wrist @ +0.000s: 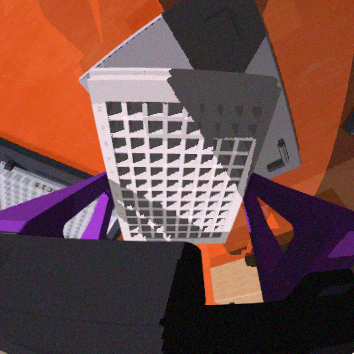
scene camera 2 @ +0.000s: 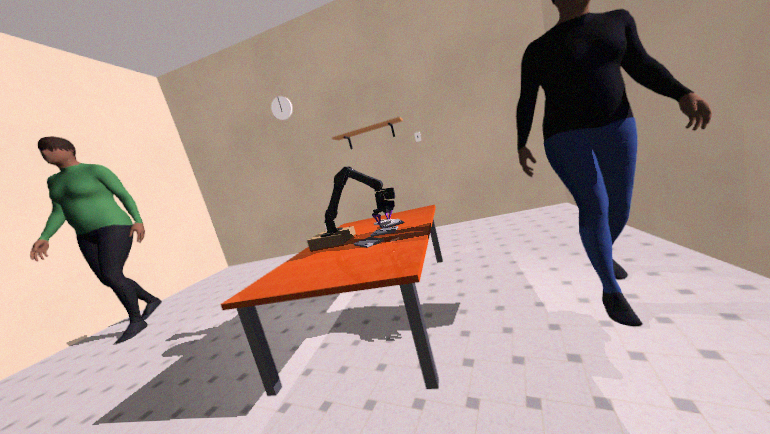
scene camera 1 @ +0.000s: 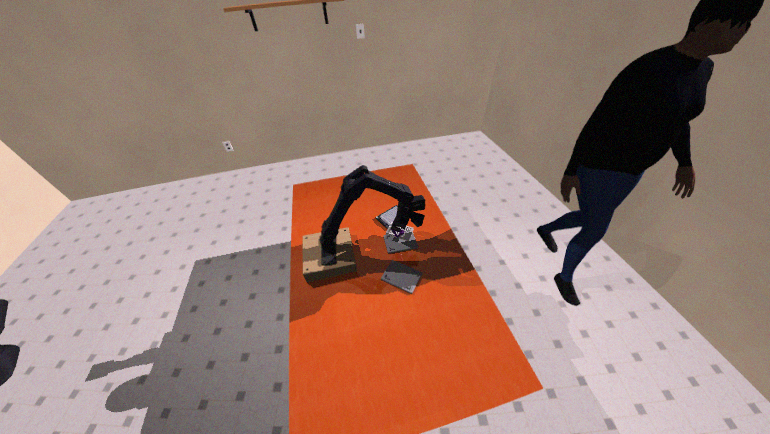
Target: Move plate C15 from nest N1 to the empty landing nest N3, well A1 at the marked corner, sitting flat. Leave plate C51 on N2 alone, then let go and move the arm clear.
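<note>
My gripper (scene camera 1: 398, 231) (scene camera 2: 383, 219) (wrist: 178, 177) has purple fingers and is shut on a white well plate (wrist: 175, 158) (scene camera 1: 402, 232). It holds the plate tilted, a little above a grey nest (wrist: 147, 49) (scene camera 1: 399, 245) with a dark corner mark (wrist: 281, 154). A second white plate (wrist: 17, 182) (scene camera 1: 388, 215) sits on a dark nest (wrist: 35, 163) to the left in the wrist view; its label is too small to read surely. Another grey nest (scene camera 1: 401, 276) (scene camera 2: 369, 243) lies empty nearer the front of the orange table (scene camera 1: 376, 350) (scene camera 2: 344, 264).
The arm stands on a wooden base block (scene camera 1: 328, 253) (wrist: 235, 281) (scene camera 2: 329, 238). A person in a black top (scene camera 1: 636, 134) (scene camera 2: 586, 134) walks to the right of the table. A person in green (scene camera 2: 90, 215) walks at the far left.
</note>
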